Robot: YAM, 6 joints.
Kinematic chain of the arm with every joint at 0, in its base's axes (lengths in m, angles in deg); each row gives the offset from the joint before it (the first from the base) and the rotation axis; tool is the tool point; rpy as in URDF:
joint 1: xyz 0 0 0.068 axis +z
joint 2: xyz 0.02 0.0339 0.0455 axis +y
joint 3: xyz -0.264 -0.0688 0 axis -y
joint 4: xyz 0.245 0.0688 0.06 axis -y
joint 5: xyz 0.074 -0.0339 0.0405 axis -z
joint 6: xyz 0.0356 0 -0.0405 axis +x
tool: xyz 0 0 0 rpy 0 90 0
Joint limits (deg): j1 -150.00..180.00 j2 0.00..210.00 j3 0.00..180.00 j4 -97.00..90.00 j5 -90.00..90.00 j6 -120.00..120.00
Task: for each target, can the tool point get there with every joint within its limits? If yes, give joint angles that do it. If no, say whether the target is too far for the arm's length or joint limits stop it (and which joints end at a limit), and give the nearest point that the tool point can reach.
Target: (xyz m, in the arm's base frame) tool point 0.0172 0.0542 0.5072
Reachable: yes | joints -90.28 26.22 56.00 71.31 -28.49 -92.66
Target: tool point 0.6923 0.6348 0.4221
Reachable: no: too far | nearest point 0.4520 0.4145 0.3127 | short by 0.344 m
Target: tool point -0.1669 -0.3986 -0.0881
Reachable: yes | joints -117.13 158.93 83.88 14.95 -68.84 90.98
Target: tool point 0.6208 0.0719 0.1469
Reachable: yes | joints 9.33 173.66 165.87 -5.80 56.53 83.24
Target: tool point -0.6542 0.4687 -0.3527
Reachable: no: too far | nearest point -0.4542 0.3254 -0.2049 | short by 0.287 m
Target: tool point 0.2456 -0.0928 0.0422
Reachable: yes | joints -25.82 112.09 39.51 -10.79 -41.17 -60.01
